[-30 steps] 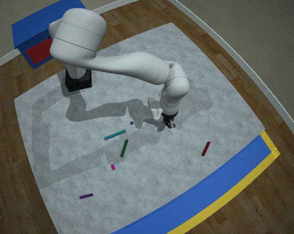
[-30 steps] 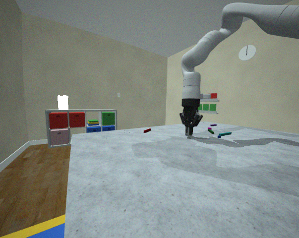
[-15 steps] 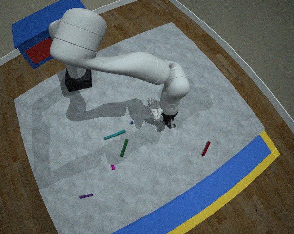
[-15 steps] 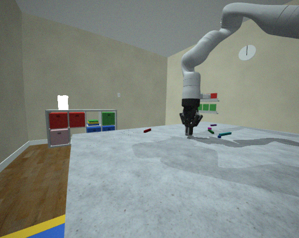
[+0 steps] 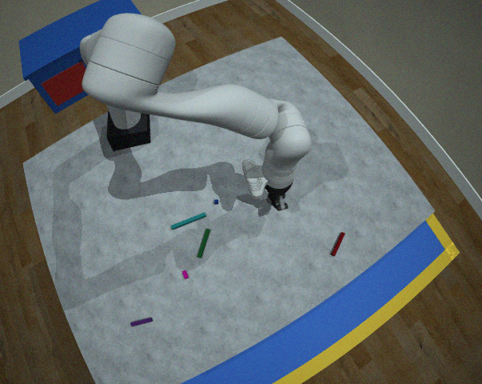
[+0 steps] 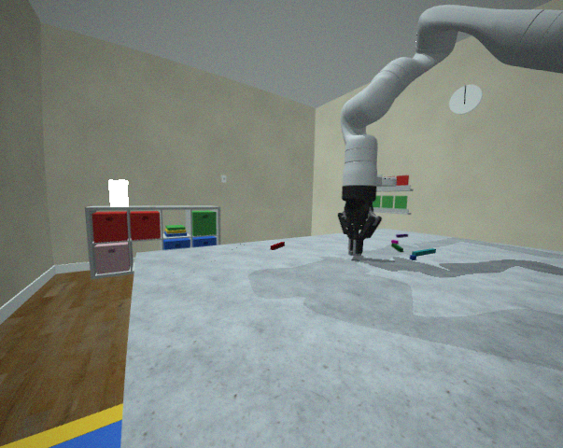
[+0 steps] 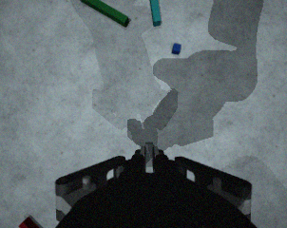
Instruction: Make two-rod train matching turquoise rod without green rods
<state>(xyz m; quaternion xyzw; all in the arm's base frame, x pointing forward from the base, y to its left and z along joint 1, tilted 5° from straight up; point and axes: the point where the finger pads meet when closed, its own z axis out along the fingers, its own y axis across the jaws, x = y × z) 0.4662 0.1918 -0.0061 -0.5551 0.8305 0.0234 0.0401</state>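
The grey rod is 10 mm below my hand. Round my hand: small blue rod: 90 mm behind, 120 mm to the right, 30 mm below; then red rod: 210 mm ahead, 60 mm to the left, 30 mm below; then green rod: 20 mm behind, 220 mm to the right, 30 mm below.
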